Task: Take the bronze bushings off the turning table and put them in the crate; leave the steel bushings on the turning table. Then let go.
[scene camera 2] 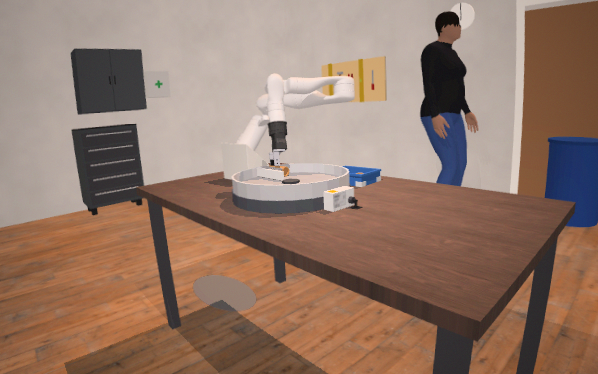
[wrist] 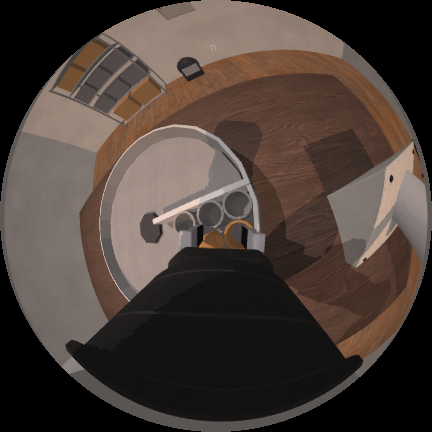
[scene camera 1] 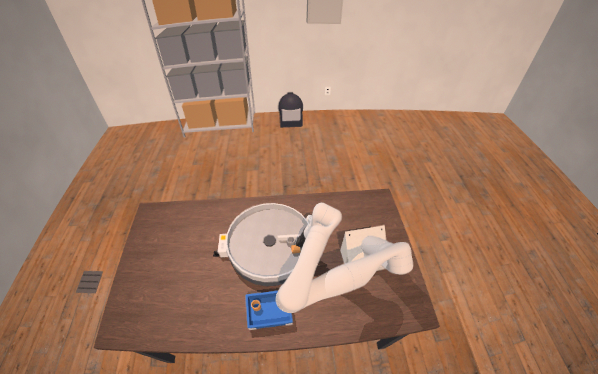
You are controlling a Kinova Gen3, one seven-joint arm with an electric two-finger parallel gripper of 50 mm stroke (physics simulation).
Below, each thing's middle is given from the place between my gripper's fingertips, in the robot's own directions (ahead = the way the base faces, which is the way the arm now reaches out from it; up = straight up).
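The blue crate [scene camera 1: 269,315] is 60 mm below my hand, and it is also 200 mm ahead of my hand and 270 mm to the left of it.
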